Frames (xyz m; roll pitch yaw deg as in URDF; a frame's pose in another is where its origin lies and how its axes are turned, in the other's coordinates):
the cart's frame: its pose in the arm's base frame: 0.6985 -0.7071 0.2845 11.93 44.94 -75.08
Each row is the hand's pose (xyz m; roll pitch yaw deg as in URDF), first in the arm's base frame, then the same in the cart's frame.
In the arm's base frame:
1: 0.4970 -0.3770 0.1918 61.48 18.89 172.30
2: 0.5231 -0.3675 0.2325 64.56 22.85 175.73
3: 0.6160 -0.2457 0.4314 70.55 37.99 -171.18
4: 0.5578 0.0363 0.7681 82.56 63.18 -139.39
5: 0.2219 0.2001 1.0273 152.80 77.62 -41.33
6: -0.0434 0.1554 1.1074 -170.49 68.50 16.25
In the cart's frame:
1: -0.1970 -0.1751 -0.2978 110.15 17.17 -91.73
2: -0.2275 -0.1424 -0.2771 113.59 17.36 -86.40
3: -0.4344 -0.0085 -0.2291 119.06 18.79 -66.63
4: -0.8757 0.0148 -0.1980 118.11 23.51 -33.03
5: -1.2321 -0.2593 -0.1293 109.87 35.30 -0.02
6: -1.3064 -0.5133 -0.0358 103.40 46.55 18.75

